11 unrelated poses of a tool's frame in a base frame.
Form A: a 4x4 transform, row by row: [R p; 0 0 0 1], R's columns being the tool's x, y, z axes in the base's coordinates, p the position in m. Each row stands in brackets.
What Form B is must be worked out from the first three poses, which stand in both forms.
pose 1, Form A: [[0.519 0.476 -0.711 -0.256], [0.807 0.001 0.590 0.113], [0.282 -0.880 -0.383 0.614], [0 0 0 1]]
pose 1, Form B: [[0.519 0.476 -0.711 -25.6], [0.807 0.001 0.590 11.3], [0.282 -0.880 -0.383 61.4], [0 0 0 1]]
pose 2, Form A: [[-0.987 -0.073 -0.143 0.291], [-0.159 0.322 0.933 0.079], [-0.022 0.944 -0.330 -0.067], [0 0 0 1]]
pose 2, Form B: [[-0.987 -0.073 -0.143 29.1], [-0.159 0.322 0.933 7.9], [-0.022 0.944 -0.330 -6.7], [0 0 0 1]]
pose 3, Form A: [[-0.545 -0.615 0.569 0.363], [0.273 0.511 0.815 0.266], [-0.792 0.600 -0.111 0.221], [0 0 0 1]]
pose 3, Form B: [[-0.545 -0.615 0.569 36.3], [0.273 0.511 0.815 26.6], [-0.792 0.600 -0.111 22.1], [0 0 0 1]]
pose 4, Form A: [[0.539 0.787 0.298 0.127], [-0.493 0.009 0.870 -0.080], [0.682 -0.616 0.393 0.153], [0 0 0 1]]
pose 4, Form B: [[0.539 0.787 0.298 12.7], [-0.493 0.009 0.870 -8.0], [0.682 -0.616 0.393 15.3], [0 0 0 1]]
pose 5, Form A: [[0.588 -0.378 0.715 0.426], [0.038 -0.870 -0.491 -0.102], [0.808 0.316 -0.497 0.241], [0 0 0 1]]
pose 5, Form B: [[0.588 -0.378 0.715 42.6], [0.038 -0.870 -0.491 -10.2], [0.808 0.316 -0.497 24.1], [0 0 0 1]]
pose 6, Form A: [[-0.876 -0.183 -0.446 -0.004], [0.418 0.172 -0.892 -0.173], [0.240 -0.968 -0.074 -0.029], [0 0 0 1]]
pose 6, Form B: [[-0.876 -0.183 -0.446 -0.4], [0.418 0.172 -0.892 -17.3], [0.240 -0.968 -0.074 -2.9], [0 0 0 1]]
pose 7, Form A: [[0.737 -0.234 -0.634 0.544], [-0.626 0.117 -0.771 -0.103], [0.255 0.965 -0.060 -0.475], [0 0 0 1]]
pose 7, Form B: [[0.737 -0.234 -0.634 54.4], [-0.626 0.117 -0.771 -10.3], [0.255 0.965 -0.060 -47.5], [0 0 0 1]]
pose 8, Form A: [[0.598 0.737 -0.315 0.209], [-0.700 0.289 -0.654 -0.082], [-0.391 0.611 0.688 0.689], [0 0 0 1]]
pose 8, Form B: [[0.598 0.737 -0.315 20.9], [-0.700 0.289 -0.654 -8.2], [-0.391 0.611 0.688 68.9], [0 0 0 1]]
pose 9, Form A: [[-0.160 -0.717 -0.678 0.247], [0.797 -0.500 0.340 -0.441], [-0.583 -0.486 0.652 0.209], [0 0 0 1]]
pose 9, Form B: [[-0.160 -0.717 -0.678 24.7], [0.797 -0.500 0.340 -44.1], [-0.583 -0.486 0.652 20.9], [0 0 0 1]]
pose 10, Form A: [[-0.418 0.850 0.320 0.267], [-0.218 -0.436 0.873 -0.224], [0.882 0.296 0.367 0.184], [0 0 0 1]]
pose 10, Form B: [[-0.418 0.850 0.320 26.7], [-0.218 -0.436 0.873 -22.4], [0.882 0.296 0.367 18.4], [0 0 0 1]]
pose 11, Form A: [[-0.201 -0.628 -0.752 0.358], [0.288 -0.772 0.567 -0.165], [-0.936 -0.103 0.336 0.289], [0 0 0 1]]
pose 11, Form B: [[-0.201 -0.628 -0.752 35.8], [0.288 -0.772 0.567 -16.5], [-0.936 -0.103 0.336 28.9], [0 0 0 1]]
